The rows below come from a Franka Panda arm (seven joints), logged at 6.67 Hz.
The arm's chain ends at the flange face. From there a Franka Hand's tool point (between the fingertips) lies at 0.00 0.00 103.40 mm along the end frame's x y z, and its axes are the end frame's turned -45 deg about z.
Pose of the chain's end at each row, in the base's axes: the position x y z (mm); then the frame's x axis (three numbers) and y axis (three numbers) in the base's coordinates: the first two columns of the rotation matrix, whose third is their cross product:
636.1, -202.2, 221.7, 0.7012, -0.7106, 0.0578, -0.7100, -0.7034, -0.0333
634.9, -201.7, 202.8, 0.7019, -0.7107, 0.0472, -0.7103, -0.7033, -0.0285
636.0, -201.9, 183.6, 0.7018, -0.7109, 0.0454, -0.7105, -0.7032, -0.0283
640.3, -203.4, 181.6, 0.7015, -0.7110, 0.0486, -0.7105, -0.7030, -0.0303
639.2, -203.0, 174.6, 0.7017, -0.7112, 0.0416, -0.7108, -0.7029, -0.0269
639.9, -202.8, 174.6, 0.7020, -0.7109, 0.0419, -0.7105, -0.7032, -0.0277
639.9, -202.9, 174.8, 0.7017, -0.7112, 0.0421, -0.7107, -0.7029, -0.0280
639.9, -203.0, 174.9, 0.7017, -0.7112, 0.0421, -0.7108, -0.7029, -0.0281
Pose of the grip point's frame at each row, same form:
642.8, -204.0, 118.5, 0.9979, -0.0051, 0.0644, -0.0062, -0.9998, 0.0173
640.4, -203.1, 99.6, 0.9986, -0.0052, 0.0535, -0.0059, -0.9998, 0.0132
641.4, -203.2, 80.3, 0.9986, -0.0054, 0.0521, -0.0062, -0.9999, 0.0121
646.1, -204.8, 78.4, 0.9984, -0.0057, 0.0558, -0.0064, -0.9998, 0.0129
644.2, -204.1, 71.3, 0.9988, -0.0059, 0.0484, -0.0064, -0.9999, 0.0104
645.0, -203.9, 71.3, 0.9988, -0.0054, 0.0492, -0.0060, -0.9999, 0.0100
645.0, -204.0, 71.5, 0.9987, -0.0059, 0.0496, -0.0064, -0.9999, 0.0100
645.0, -204.1, 71.6, 0.9988, -0.0059, 0.0496, -0.0064, -0.9999, 0.0099

